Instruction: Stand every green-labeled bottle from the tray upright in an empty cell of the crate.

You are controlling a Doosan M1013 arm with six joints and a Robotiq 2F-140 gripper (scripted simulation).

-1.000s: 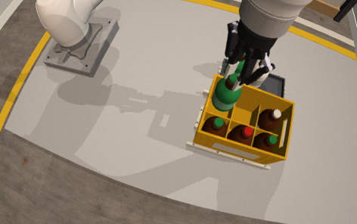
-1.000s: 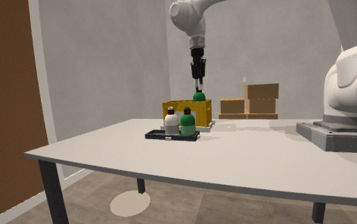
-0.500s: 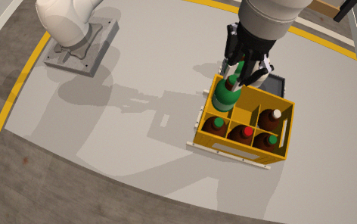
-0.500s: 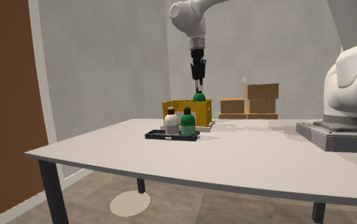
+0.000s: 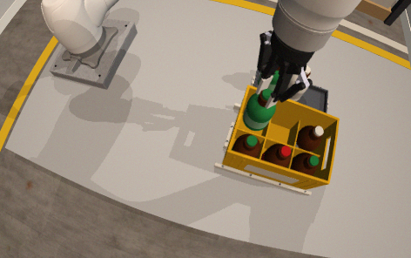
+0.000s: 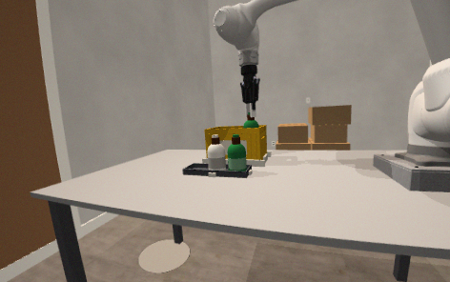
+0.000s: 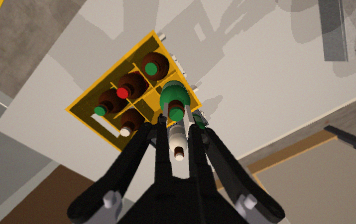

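Now: the yellow crate 170 mm below my hand, 90 mm ahead of it and 40 mm to the right of it. The rest, counted from my hand: red-capped bottle (170 mm below, 90 mm to the right, 90 mm ahead); then brown bottle (170 mm below, 170 mm ahead); then white-labeled bottle (180 mm to the left, 170 mm below, 110 mm ahead).
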